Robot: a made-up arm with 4 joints.
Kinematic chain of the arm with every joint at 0, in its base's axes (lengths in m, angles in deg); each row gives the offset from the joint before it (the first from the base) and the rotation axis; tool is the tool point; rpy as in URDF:
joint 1: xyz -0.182 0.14 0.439 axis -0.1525 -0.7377 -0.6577
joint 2: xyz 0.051 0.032 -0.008 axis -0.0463 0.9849 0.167
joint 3: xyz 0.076 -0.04 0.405 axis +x
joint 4: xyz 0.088 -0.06 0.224 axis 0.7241 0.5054 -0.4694
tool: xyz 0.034 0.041 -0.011 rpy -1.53 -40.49 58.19
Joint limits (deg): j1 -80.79..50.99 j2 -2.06..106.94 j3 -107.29..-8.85 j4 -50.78..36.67
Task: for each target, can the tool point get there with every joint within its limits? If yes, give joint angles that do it. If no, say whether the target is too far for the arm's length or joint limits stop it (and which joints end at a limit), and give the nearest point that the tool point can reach.
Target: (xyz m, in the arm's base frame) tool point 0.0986 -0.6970 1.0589
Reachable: no: too far | nearest point 0.2369 -0.0582 0.9773 | short by 0.659 m
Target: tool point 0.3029 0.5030 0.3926
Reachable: yes | joints -13.78 65.04 -73.98 9.84
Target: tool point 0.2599 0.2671 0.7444
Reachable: yes | joints 27.16 45.90 -88.82 -20.58
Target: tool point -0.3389 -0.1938 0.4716
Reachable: no: joint limits stop it (at a limit: joint 1, joint 2, joint 3, joint 4) | nearest point -0.1287 0.2955 0.8752 | short by 0.668 m
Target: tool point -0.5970 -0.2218 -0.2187
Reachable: no: too far | nearest point -0.4788 0.5888 -0.0272 | short by 0.841 m
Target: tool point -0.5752 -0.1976 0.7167
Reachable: no: joint limits stop it (at a limit: joint 1, joint 2, joint 3, joint 4) | nearest point -0.3648 0.2193 1.0477 | short by 0.572 m
